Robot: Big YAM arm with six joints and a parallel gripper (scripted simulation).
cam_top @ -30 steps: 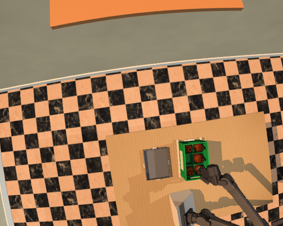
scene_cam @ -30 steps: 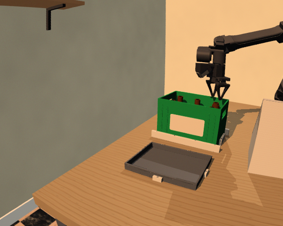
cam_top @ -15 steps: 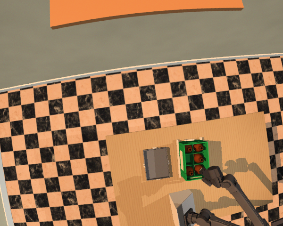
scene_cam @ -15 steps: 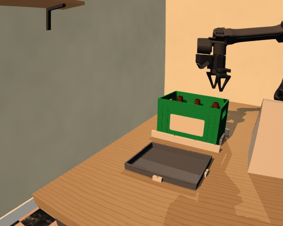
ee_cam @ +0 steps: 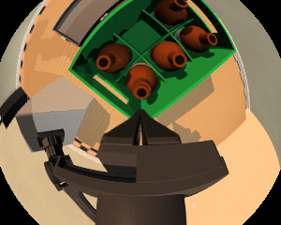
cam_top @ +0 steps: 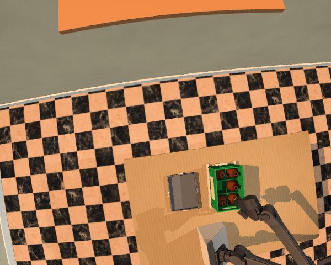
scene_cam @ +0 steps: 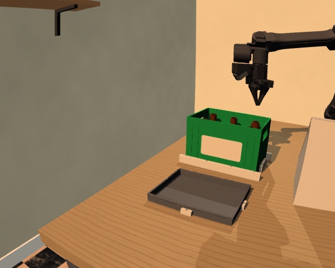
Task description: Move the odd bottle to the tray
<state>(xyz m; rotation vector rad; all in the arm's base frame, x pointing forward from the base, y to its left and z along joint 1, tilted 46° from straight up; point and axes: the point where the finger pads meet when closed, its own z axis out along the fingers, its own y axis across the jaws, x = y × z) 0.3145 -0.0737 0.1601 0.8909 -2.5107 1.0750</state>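
My gripper is now 90 mm short of the green crate, 30 mm to the right of it and 150 mm above it. The rest, counted from my hand: dark grey tray (100 mm ahead, 320 mm to the left, 220 mm below).
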